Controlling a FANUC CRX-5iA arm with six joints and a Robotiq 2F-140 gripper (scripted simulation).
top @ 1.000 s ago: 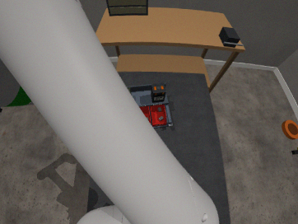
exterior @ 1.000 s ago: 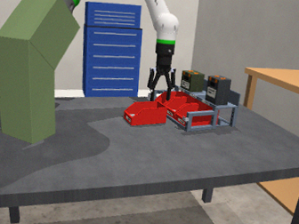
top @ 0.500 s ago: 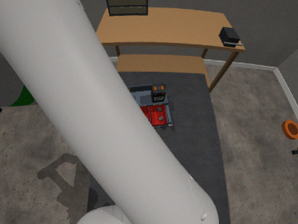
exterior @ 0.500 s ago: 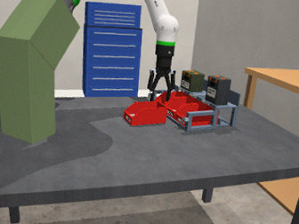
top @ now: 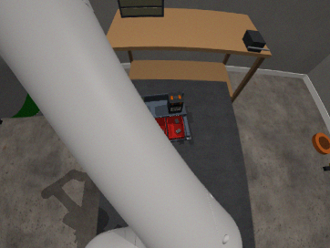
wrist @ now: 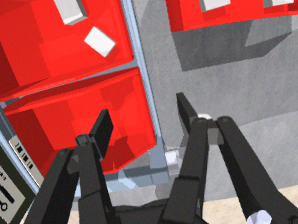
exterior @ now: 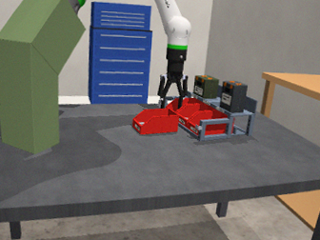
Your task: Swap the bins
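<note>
The part lies 130 mm to the right of my hand, 90 mm behind it and 50 mm below it. From my hand the other things lie so: grey shelf 130 mm ahead, 90 mm to the right; dark box 210 mm ahead, 200 mm to the right, 100 mm above.
</note>
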